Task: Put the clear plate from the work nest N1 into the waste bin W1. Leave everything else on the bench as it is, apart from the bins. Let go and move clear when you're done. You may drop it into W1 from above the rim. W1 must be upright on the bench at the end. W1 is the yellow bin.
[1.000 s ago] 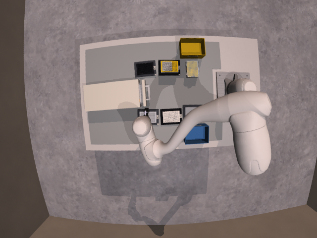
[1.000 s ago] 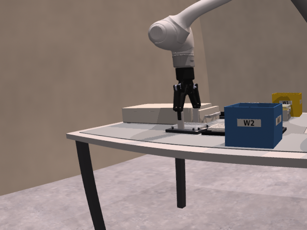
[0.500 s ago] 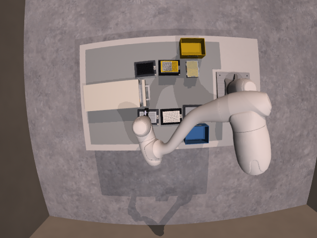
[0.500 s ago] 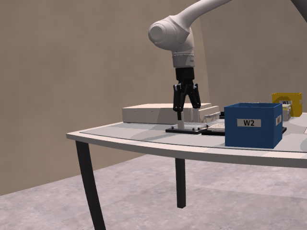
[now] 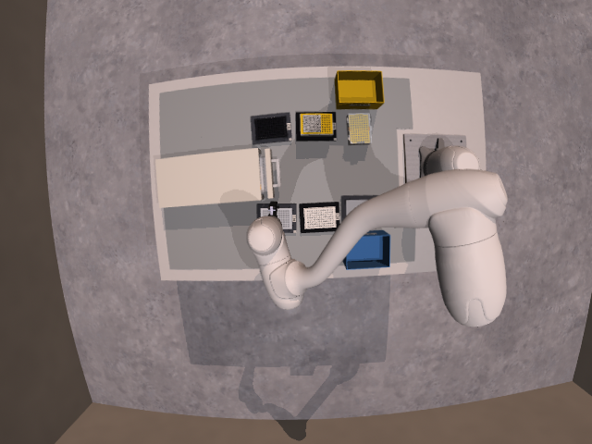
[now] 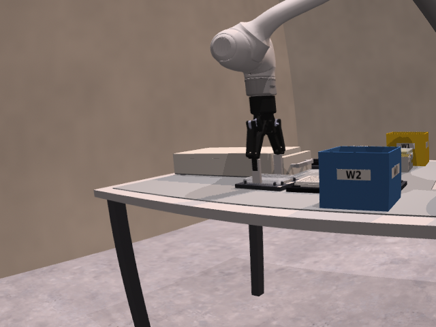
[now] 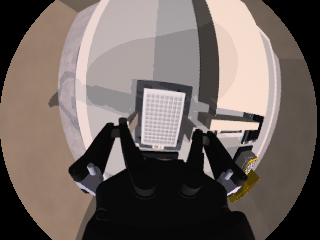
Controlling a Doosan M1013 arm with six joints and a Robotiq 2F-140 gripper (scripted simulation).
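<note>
The clear plate lies 20 mm below my hand. From my hand the other things lie so: blue bin W2: 370 mm behind, 100 mm to the left; then white plate: 180 mm behind, 20 mm below, 10 mm to the right; then black plate: 370 mm to the right, 30 mm ahead, 20 mm below.
</note>
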